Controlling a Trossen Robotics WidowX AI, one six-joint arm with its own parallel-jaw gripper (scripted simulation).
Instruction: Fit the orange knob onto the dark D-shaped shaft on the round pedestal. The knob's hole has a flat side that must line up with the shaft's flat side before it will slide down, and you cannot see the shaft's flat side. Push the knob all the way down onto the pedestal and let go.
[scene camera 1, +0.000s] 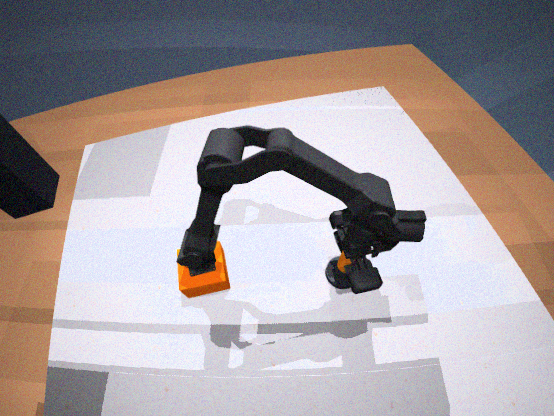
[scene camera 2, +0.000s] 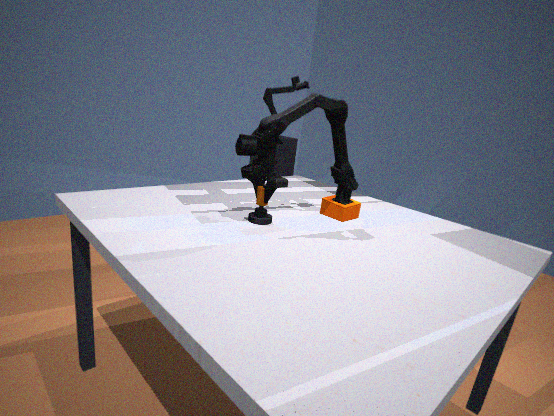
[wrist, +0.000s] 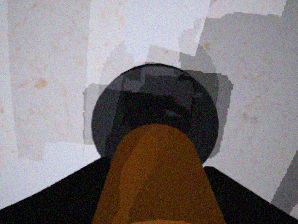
my gripper: scene camera 1 346, 263; scene camera 2; wrist
same spot on my gripper: (wrist: 81, 190) = (scene camera 2: 264, 194)
